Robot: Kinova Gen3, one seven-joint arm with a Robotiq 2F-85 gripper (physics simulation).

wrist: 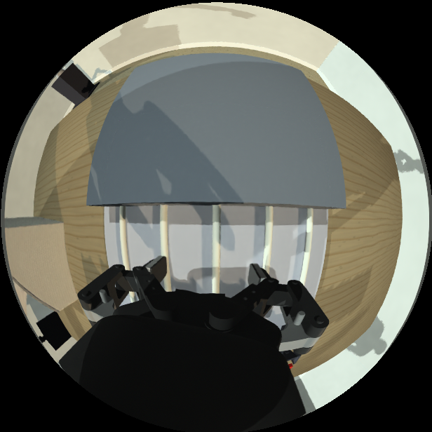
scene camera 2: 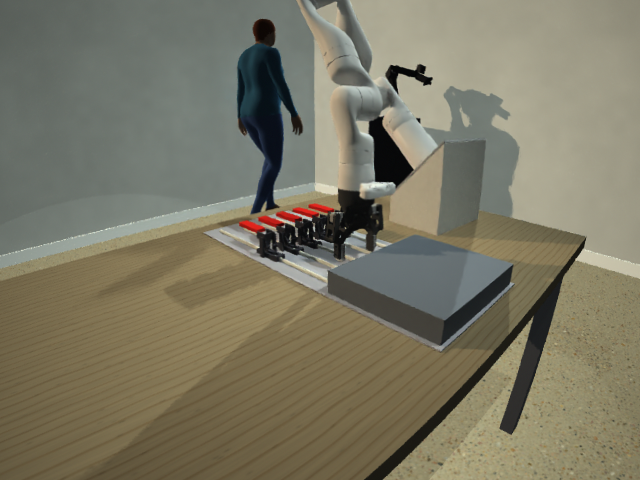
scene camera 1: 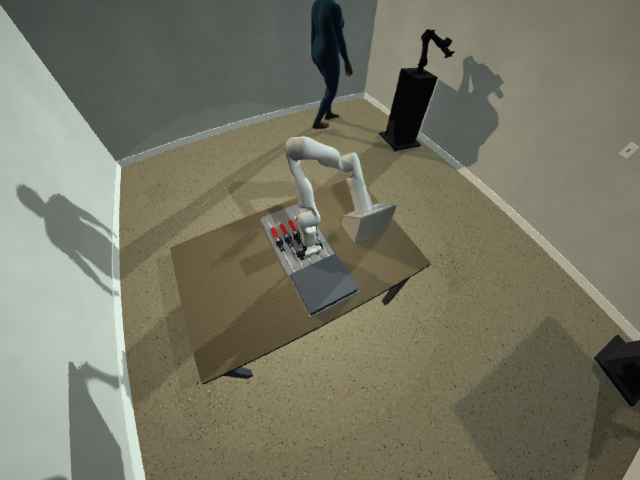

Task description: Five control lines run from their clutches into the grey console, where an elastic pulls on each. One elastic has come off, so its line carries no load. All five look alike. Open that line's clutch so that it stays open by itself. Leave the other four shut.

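Frame: origin at the arm's base, x ahead, y left, z up, level; millimetres.
Seen in the pictures: gripper, between the fingertips: [scene camera 2: 355, 255]; arm's base, origin of its link: [scene camera 2: 431, 167] [scene camera 1: 363, 211].
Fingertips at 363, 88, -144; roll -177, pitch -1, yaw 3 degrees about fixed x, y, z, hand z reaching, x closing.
Offsets run from my fingertips to a thing's top centre, as dx, dy, dz. "spot": to the spot under its first point. Level surfaces: height alone.
The grey console {-11, +182, +33} [scene camera 1: 323, 284] [scene camera 2: 418, 268] [wrist: 215, 135] covers the front of the light plate {spot: +124, +4, -8} [scene camera 2: 306, 278]. Five pale lines run into it; the middle line [wrist: 216, 235] and its neighbours, a line on the left [wrist: 164, 230] and a line on the right [wrist: 268, 230], look alike and straight. The elastics are hidden. Black clutches, such as the nearest clutch {spot: +135, -139, +20} [scene camera 1: 279, 242] [scene camera 2: 266, 244], have red handles, such as the nearest handle {+140, -179, +45} [scene camera 1: 275, 232] [scene camera 2: 251, 226]. All five handles lie about level in scene camera 2. My gripper [scene camera 1: 310, 252] [scene camera 2: 355, 252] [wrist: 206, 269] is open, its fingers on either side of the middle line, between clutches and console.
The wooden table {dz -14} [scene camera 1: 232, 310] [scene camera 2: 155, 372] carries the plate. The arm's wedge-shaped pedestal [scene camera 1: 374, 223] [scene camera 2: 460, 186] stands behind the console. A person [scene camera 1: 326, 46] [scene camera 2: 261, 98] stands beyond the table. A black stand [scene camera 1: 412, 105] with a small black arm is by the wall.
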